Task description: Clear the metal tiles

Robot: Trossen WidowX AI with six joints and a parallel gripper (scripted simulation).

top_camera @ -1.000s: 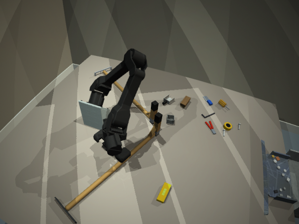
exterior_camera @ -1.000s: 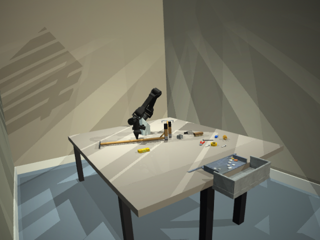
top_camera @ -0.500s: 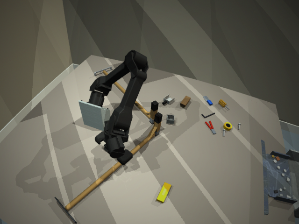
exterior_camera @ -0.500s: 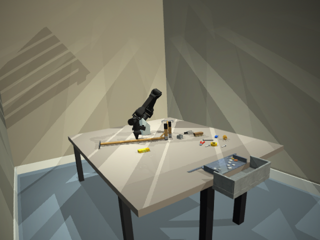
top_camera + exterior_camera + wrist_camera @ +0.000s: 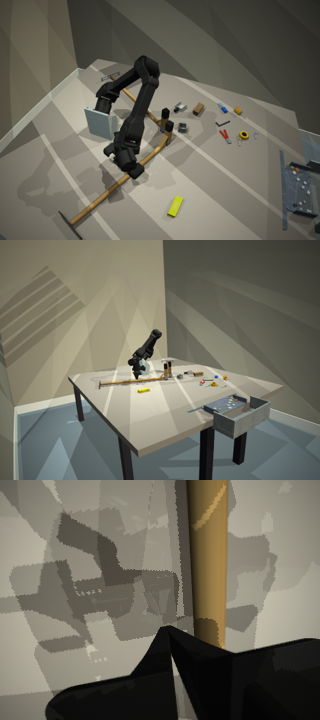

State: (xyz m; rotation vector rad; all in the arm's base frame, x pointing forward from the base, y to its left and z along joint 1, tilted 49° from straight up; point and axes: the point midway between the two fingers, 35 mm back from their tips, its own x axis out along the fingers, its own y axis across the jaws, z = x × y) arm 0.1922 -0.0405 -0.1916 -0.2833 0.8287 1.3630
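My gripper tip is now 50 mm below the long scraper, 40 mm to the left of it and 20 mm short of it. From my gripper tip the other things lie so: small grey box (340 mm to the left, 170 mm ahead); yellow spirit level (260 mm ahead, 80 mm to the right); rake (450 mm to the left, 160 mm behind, 50 mm above).
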